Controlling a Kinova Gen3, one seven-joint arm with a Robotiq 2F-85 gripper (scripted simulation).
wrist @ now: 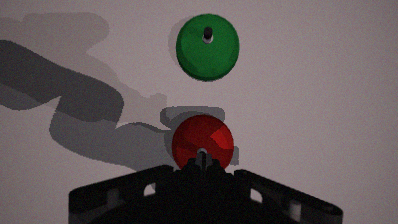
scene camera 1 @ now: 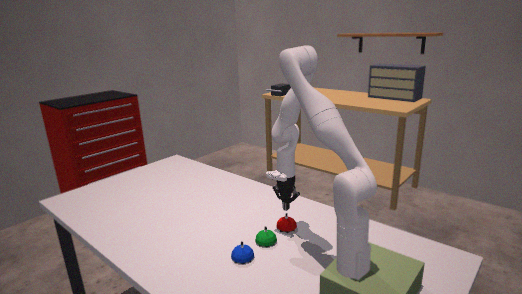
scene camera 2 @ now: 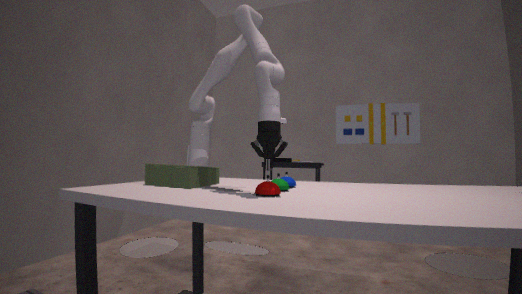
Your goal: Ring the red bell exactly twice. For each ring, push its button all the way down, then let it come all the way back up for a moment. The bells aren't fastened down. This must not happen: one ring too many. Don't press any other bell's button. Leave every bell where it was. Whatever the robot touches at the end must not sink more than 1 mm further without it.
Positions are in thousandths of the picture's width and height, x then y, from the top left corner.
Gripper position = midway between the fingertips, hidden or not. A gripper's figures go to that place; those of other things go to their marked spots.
Labels:
The gripper (wrist: 511, 730) is 18 cm from the lens. A red bell (wrist: 506, 596) is 21 cm from the lens. A green bell (wrist: 524, 243) is 22 cm from the lens.

